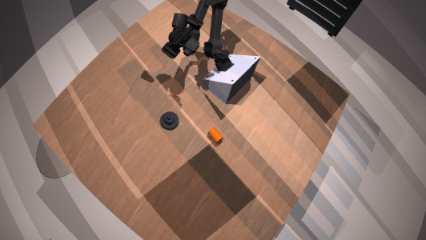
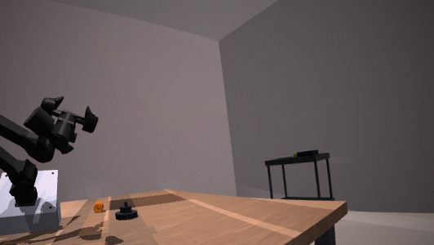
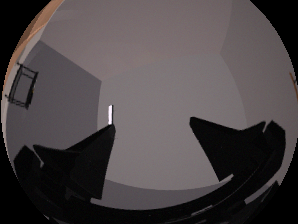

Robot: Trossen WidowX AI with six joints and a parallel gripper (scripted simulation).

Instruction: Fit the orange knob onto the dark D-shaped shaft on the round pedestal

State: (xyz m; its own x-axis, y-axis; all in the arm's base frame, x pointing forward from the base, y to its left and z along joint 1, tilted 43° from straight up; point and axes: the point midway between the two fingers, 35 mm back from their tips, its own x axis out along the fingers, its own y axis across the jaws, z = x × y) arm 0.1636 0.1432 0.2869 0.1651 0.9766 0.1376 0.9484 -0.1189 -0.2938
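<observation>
Right now the orange knob is 70 mm ahead of my gripper tip, 250 mm to the left of it and 410 mm below it. Round my gripper tip: round pedestal (170 mm ahead, 60 mm to the left, 400 mm below).
</observation>
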